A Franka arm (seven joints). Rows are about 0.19 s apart.
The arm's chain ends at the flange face. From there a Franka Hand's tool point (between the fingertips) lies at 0.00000 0.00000 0.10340 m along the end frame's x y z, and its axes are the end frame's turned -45 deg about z.
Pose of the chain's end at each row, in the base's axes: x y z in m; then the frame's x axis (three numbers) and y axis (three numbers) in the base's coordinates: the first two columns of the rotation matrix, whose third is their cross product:
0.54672 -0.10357 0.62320 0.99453 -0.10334 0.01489 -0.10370 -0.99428 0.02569
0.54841 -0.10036 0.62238 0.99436 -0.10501 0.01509 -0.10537 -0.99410 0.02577
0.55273 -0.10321 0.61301 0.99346 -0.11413 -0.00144 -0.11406 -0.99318 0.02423
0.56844 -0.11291 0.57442 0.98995 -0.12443 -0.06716 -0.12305 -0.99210 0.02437
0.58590 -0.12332 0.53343 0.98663 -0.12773 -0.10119 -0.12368 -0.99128 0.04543
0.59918 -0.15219 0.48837 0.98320 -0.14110 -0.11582 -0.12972 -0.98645 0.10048
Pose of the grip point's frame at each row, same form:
0.54798 -0.10637 0.51985 0.77657 0.62999 -0.00764 0.62991 -0.77613 0.02869
0.54968 -0.10317 0.51903 0.77763 0.62868 -0.00755 0.62861 -0.77719 0.02889
0.55230 -0.10568 0.50964 0.78313 0.62158 -0.01815 0.62183 -0.78299 0.01611
0.56124 -0.11455 0.47128 0.78701 0.61354 -0.06472 0.61299 -0.78951 -0.03026
0.57493 -0.12666 0.43067 0.78511 0.61062 -0.10368 0.61020 -0.79126 -0.03943
0.58590 -0.16085 0.38619 0.78695 0.59775 -0.15295 0.60350 -0.79730 -0.01085

